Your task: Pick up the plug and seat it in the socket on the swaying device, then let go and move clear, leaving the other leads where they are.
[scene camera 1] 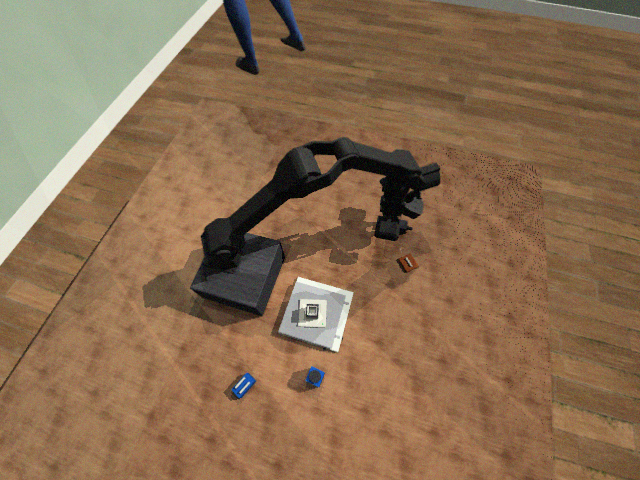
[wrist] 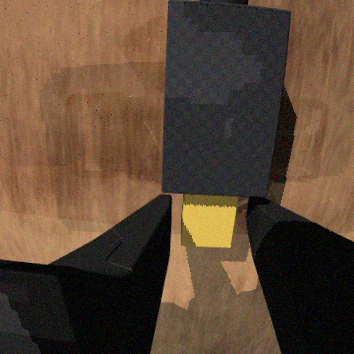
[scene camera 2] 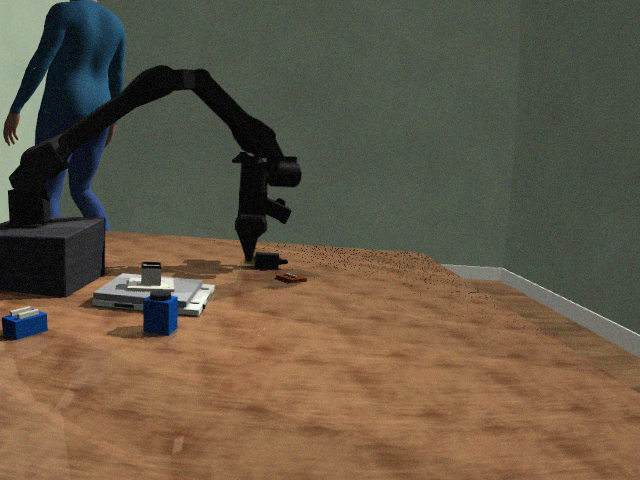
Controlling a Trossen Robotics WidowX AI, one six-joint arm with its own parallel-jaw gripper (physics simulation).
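There is a plug [wrist: 224, 74] here, and it is resting on the table.
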